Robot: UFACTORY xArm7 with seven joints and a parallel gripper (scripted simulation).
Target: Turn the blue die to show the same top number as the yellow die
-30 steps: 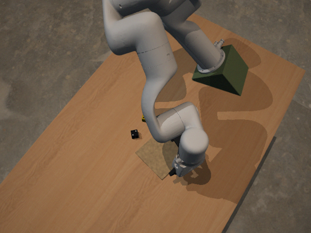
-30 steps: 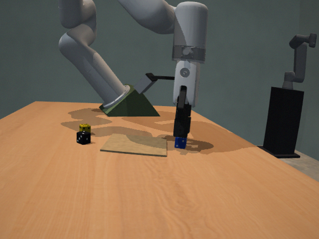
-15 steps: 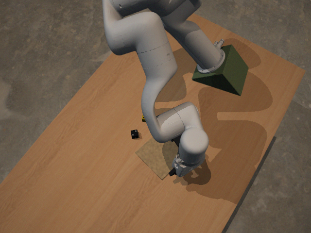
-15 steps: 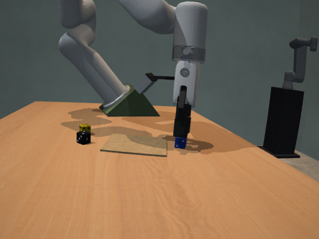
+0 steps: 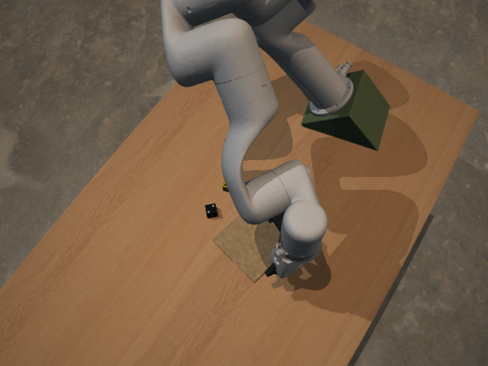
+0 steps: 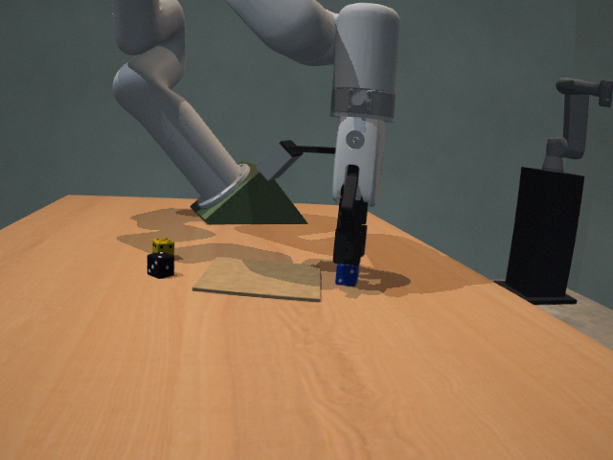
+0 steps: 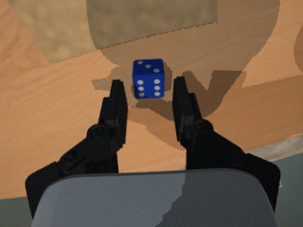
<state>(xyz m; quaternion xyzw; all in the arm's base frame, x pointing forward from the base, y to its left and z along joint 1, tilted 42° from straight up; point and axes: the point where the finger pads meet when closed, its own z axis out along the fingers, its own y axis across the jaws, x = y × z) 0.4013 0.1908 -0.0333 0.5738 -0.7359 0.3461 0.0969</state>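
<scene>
Now: hand 4 cm above the blue die. From my hand the other things lie so: black die: 23 cm to the right, 4 cm below; then yellow die: 8 cm behind, 24 cm to the right, 4 cm below; then tan mat: 1 cm behind, 10 cm to the right, 5 cm below.
</scene>
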